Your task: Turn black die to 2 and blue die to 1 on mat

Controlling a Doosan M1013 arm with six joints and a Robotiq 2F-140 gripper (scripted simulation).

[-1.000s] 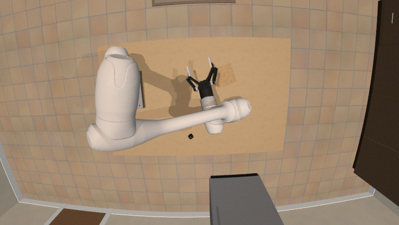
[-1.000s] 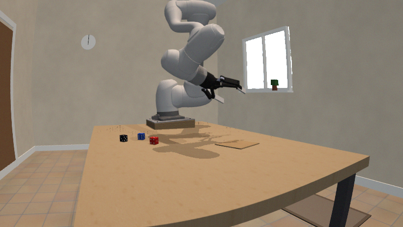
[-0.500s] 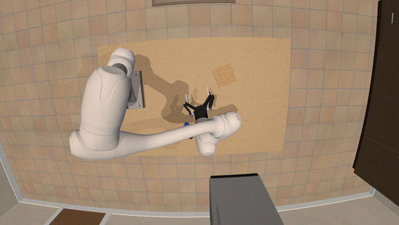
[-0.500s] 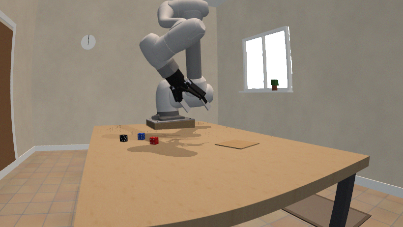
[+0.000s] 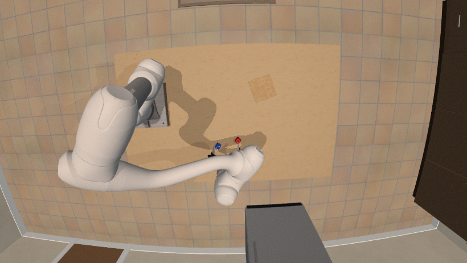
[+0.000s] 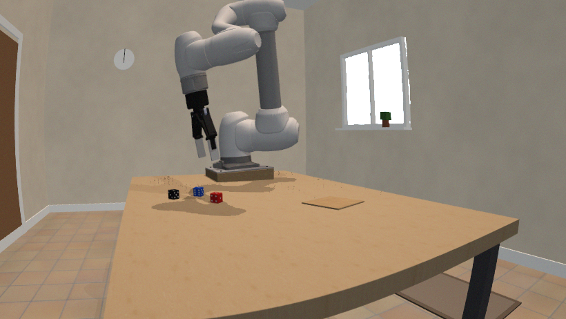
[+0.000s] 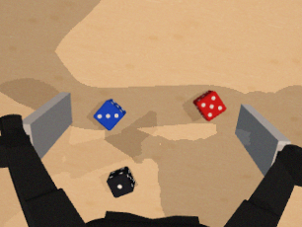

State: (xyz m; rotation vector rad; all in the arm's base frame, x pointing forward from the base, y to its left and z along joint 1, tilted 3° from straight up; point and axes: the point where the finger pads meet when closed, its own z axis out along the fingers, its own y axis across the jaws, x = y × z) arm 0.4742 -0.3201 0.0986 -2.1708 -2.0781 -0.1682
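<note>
The blue die lies 13 cm below my hand, 6 cm behind it and 2 cm to the right of it. Round my hand: red die (13 cm below, 7 cm ahead); black die (13 cm below, 12 cm to the right, 4 cm behind); cork mat (30 cm to the left, 28 cm ahead, 14 cm below).
</note>
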